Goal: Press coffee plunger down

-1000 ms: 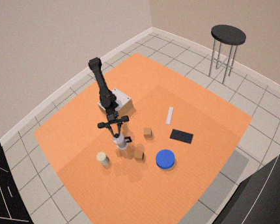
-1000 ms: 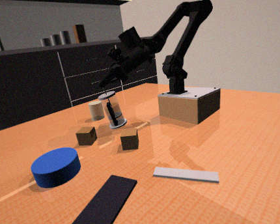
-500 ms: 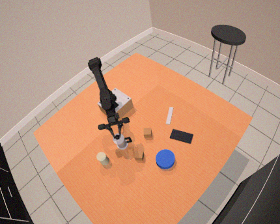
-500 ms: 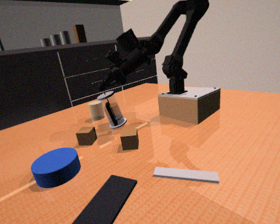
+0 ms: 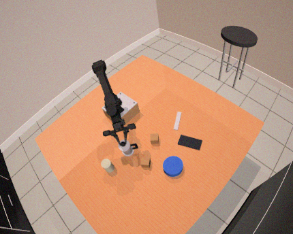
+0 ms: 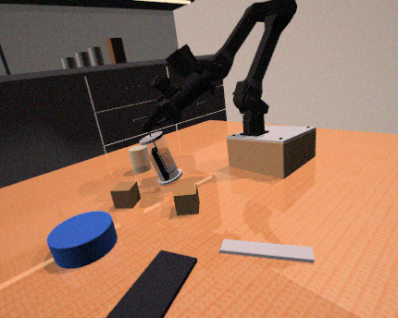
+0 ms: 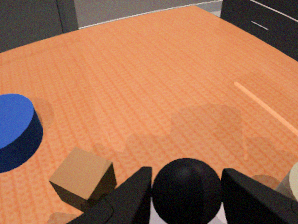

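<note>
Now: the coffee press 1 cm behind my gripper tip, 3 cm to the left of it and 8 cm below it. From my gripper tip the other things lie so: white bar 5 cm ahead, 41 cm to the left, 17 cm below.
</note>
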